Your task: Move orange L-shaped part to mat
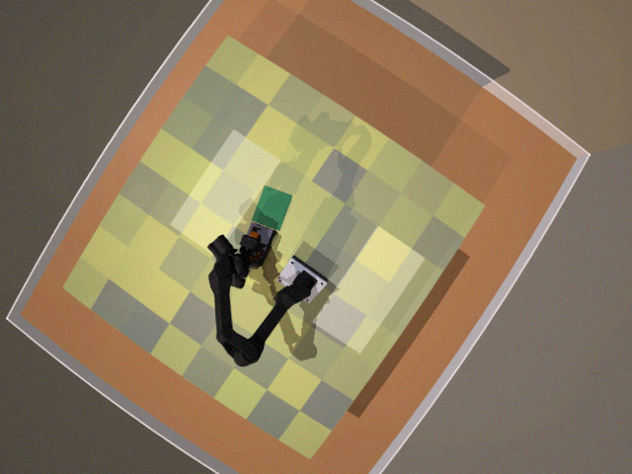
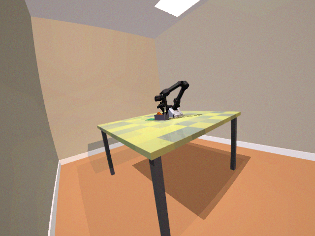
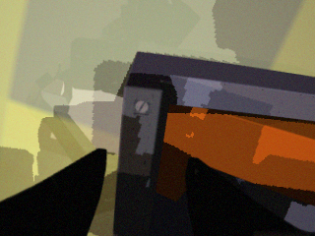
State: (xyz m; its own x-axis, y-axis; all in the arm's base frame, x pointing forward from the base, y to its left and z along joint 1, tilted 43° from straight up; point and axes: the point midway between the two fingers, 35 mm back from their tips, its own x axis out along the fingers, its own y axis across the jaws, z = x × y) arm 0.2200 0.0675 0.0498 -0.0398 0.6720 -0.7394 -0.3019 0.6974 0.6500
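Now: gripper tip 40 mm to the left of the orange L-shaped part, 20 mm above it and 10 mm short of it. The rest, counted from my gripper tip: green mat (210 mm to the right, 80 mm below, 60 mm ahead).
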